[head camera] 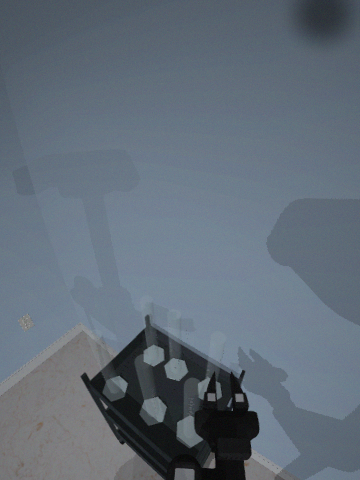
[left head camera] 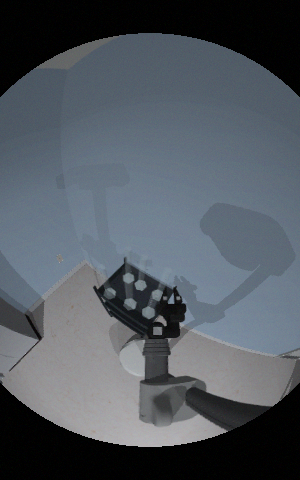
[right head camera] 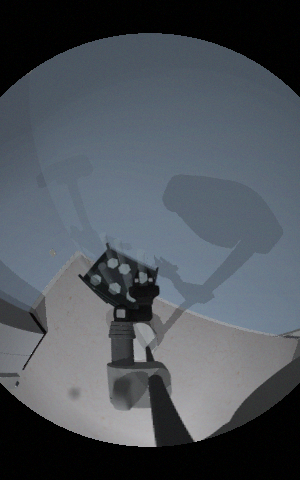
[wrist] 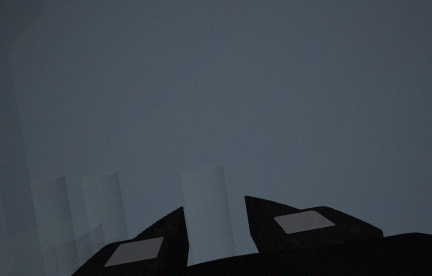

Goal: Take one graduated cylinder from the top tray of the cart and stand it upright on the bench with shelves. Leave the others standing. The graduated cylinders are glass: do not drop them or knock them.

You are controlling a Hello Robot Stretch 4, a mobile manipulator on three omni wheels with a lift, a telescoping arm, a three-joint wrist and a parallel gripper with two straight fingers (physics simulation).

In view: my gripper [head camera: 222, 373] and a black three-tier cart [left head camera: 132, 318].
My gripper is seen too in the wrist view [wrist: 216, 220]. The black three-tier cart is seen too in the right head camera view [right head camera: 101, 289].
